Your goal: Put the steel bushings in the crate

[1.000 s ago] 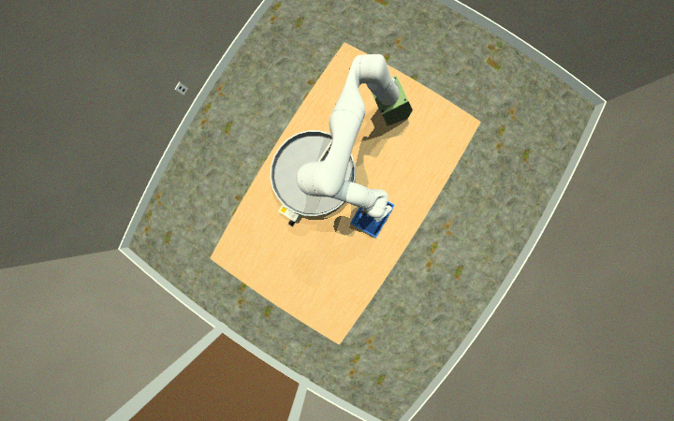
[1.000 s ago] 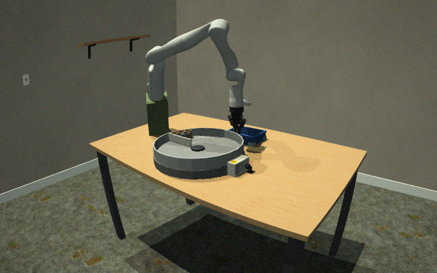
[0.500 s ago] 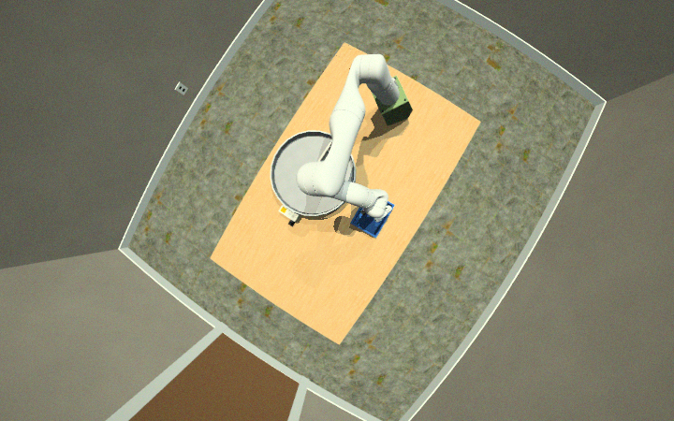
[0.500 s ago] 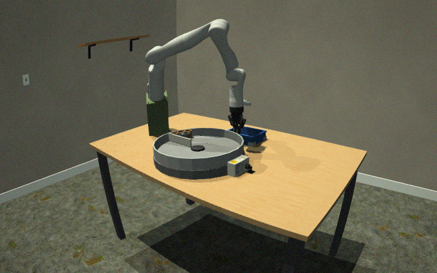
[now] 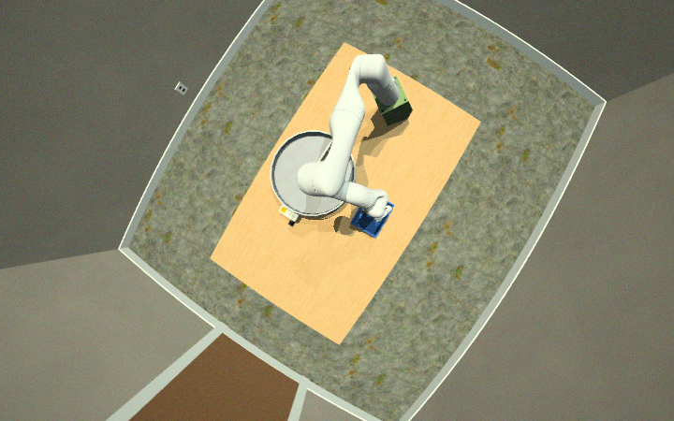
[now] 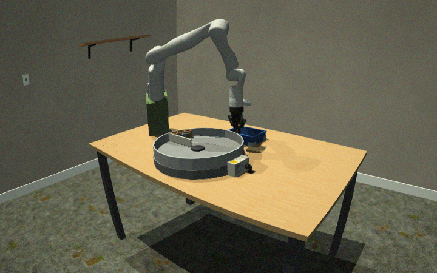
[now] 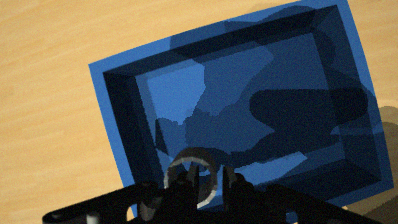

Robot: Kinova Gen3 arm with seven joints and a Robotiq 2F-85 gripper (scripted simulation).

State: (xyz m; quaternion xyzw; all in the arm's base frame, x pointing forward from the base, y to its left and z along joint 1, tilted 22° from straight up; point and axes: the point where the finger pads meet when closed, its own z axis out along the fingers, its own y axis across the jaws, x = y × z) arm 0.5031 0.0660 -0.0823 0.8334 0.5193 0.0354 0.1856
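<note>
My hand is 4 cm short of the blue crate, 2 cm to the right of it and 3 cm above it. Also, from my hand: grey turning table (5 cm behind, 32 cm to the right).
</note>
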